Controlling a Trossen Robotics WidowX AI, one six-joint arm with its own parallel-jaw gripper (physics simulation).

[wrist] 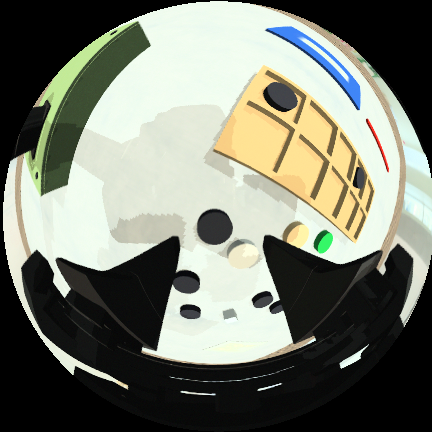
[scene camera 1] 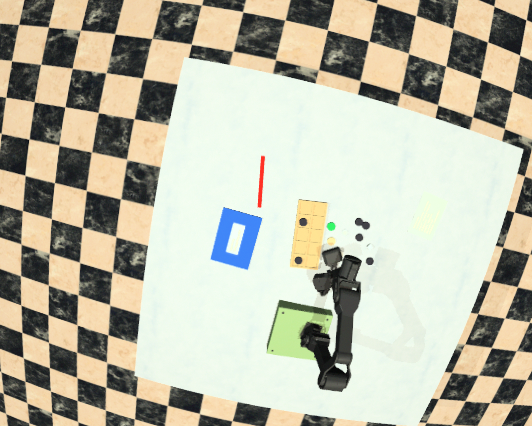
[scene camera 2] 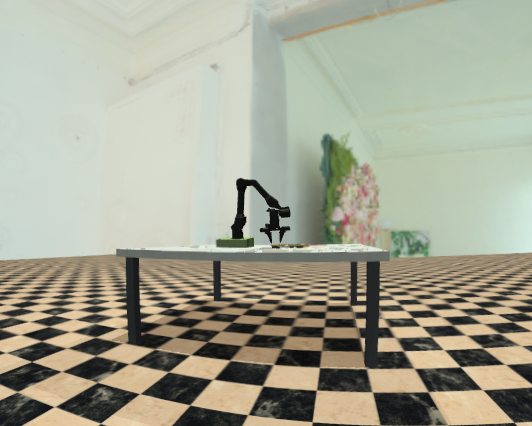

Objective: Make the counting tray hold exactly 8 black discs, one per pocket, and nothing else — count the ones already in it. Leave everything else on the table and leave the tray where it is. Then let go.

Scene:
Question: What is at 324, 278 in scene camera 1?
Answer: My gripper.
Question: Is my gripper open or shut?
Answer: Open.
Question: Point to a tan counting tray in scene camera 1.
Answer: At 307, 241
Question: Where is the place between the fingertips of my gripper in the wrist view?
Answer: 221, 241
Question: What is my gripper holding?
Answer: Nothing.

